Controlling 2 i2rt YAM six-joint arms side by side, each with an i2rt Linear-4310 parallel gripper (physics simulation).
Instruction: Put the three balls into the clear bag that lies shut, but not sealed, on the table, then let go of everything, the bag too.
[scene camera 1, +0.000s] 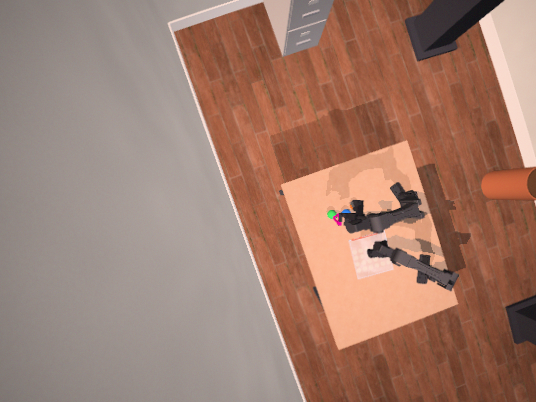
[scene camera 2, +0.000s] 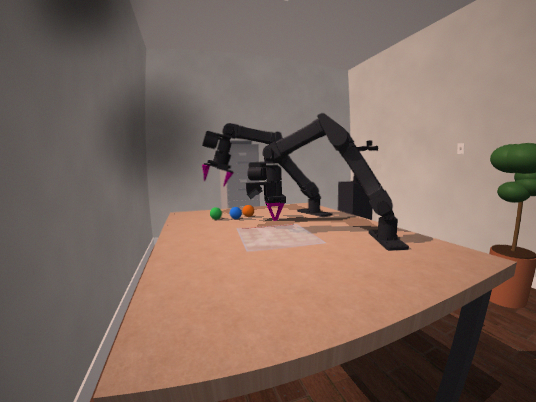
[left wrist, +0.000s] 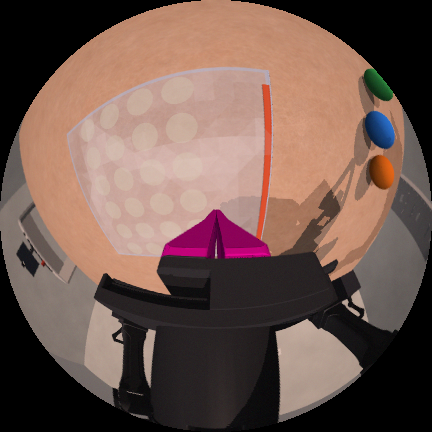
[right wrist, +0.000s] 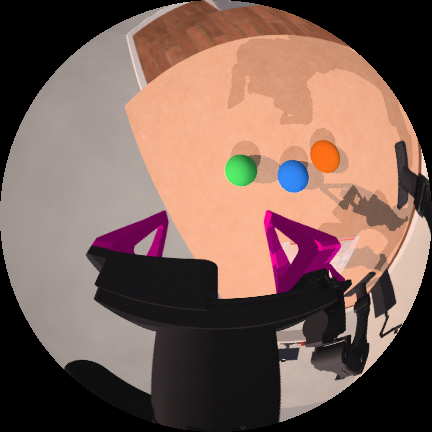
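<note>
The clear bag (scene camera 1: 365, 262) (scene camera 2: 277, 237) (left wrist: 150, 150) lies flat on the table, with an orange-red strip along one edge, at the right in the left wrist view. A green ball (scene camera 1: 331, 214) (scene camera 2: 216, 213) (left wrist: 378, 85) (right wrist: 241, 170), a blue ball (scene camera 2: 235, 213) (left wrist: 380, 130) (right wrist: 293, 176) and an orange ball (scene camera 2: 248, 210) (left wrist: 382, 172) (right wrist: 325, 156) rest on the table outside the bag. My left gripper (scene camera 2: 275, 219) (left wrist: 215, 214) is shut and empty, above the bag. My right gripper (scene camera 2: 216, 183) (right wrist: 215, 215) is open and empty, higher up near the balls.
The table (scene camera 1: 325, 310) (scene camera 2: 300, 300) bears both arm bases. In scene camera 1 the right arm reaches over the area beside the balls and hides part of it. A grey drawer cabinet (scene camera 1: 306, 30) and a potted plant (scene camera 2: 512, 280) stand off the table.
</note>
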